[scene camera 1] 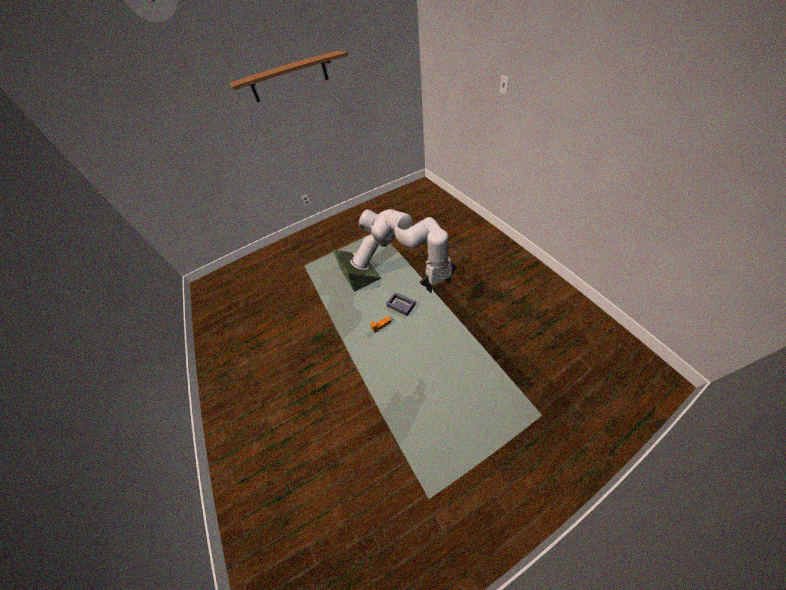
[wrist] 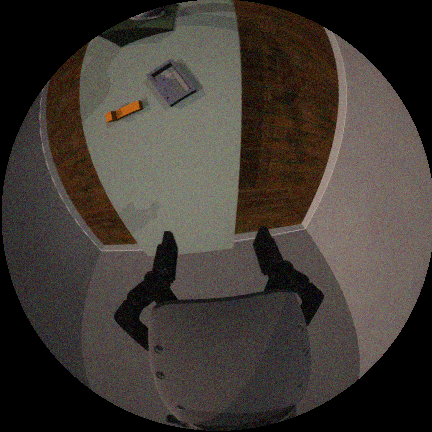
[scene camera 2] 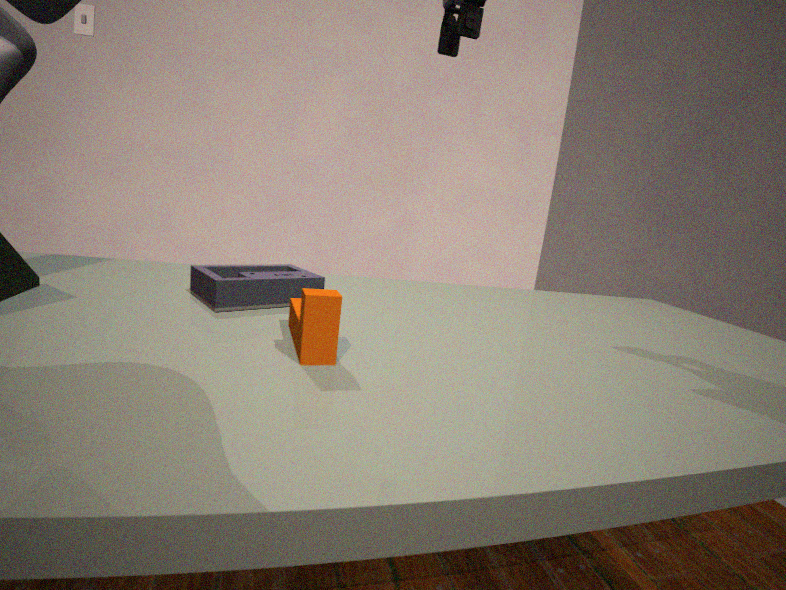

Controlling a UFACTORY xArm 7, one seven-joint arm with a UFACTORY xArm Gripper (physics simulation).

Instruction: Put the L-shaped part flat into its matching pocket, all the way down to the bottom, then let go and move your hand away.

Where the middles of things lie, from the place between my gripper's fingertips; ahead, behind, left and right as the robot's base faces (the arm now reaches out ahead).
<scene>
The orange L-shaped part (scene camera 2: pixel 314 319) lies 35 cm below my hand, 23 cm to the right of it and 21 cm behind it.
</scene>
